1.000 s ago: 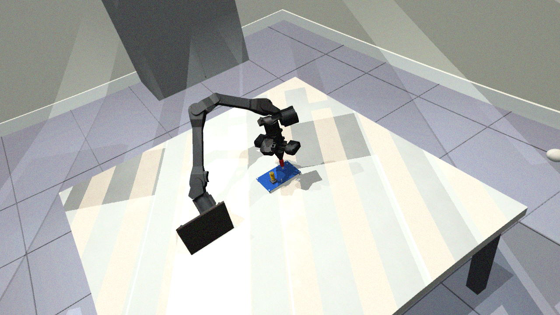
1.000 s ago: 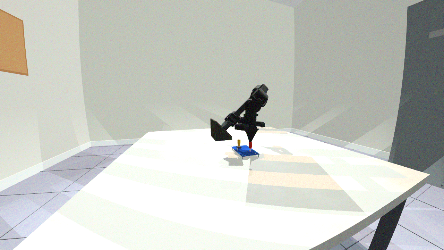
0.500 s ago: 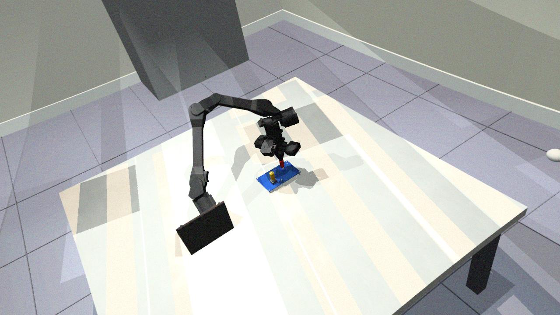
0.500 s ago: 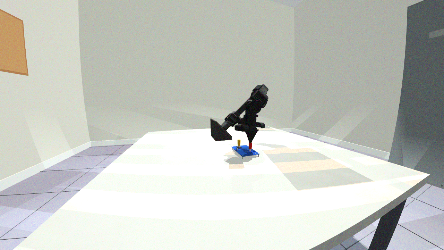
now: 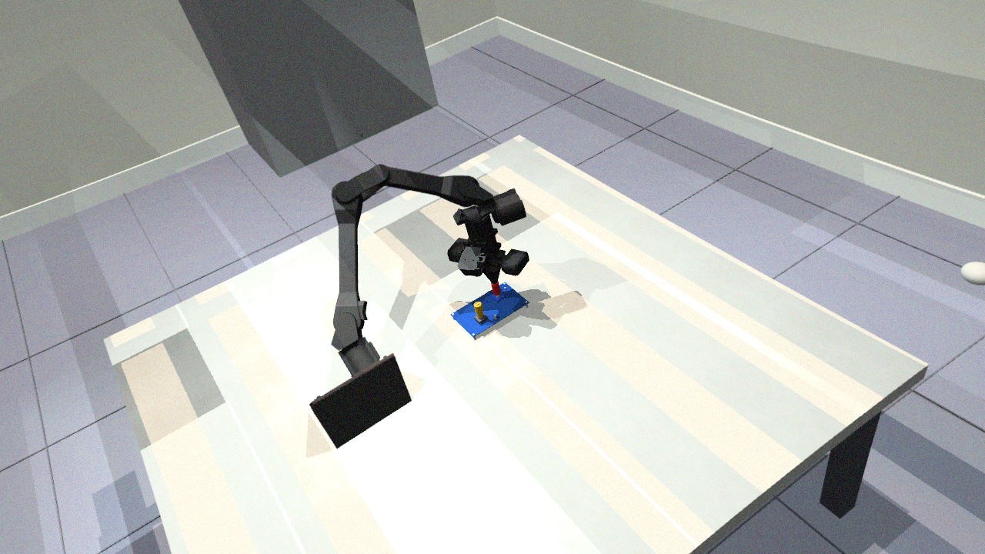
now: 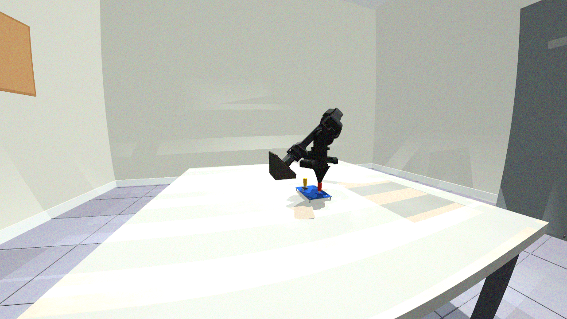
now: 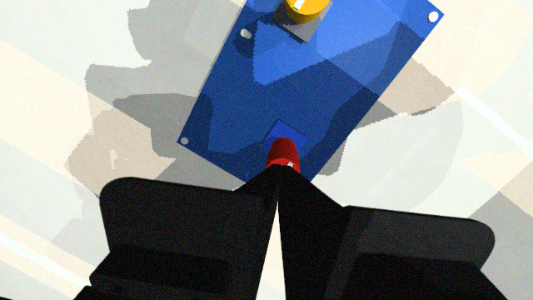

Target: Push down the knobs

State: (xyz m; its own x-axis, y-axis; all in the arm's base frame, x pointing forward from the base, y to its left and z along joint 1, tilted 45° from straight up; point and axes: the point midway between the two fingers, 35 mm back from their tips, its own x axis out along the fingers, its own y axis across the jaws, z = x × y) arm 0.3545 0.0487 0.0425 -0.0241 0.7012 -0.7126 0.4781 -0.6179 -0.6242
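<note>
The red knob is 1 cm below my gripper tip. Also, from my gripper tip: yellow knob (7 cm behind, 4 cm to the right, 1 cm below).
</note>
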